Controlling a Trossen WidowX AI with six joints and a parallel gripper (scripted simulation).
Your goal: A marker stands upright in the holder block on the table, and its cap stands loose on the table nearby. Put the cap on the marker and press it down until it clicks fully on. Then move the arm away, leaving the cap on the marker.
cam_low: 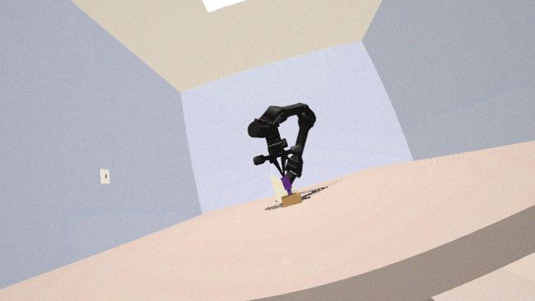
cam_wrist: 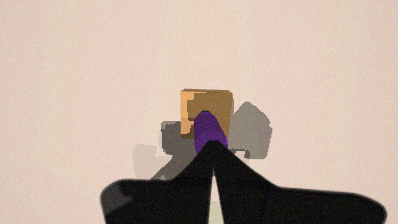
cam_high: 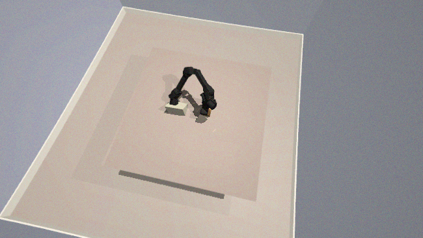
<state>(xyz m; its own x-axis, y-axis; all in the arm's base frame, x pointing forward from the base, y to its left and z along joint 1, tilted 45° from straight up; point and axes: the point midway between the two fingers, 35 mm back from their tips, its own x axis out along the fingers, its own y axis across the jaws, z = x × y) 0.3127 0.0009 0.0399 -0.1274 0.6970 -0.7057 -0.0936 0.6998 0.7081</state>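
My gripper tip is 20 mm above the purple cap. Also, from my gripper tip: holder block: 90 mm below, 10 mm to the left.
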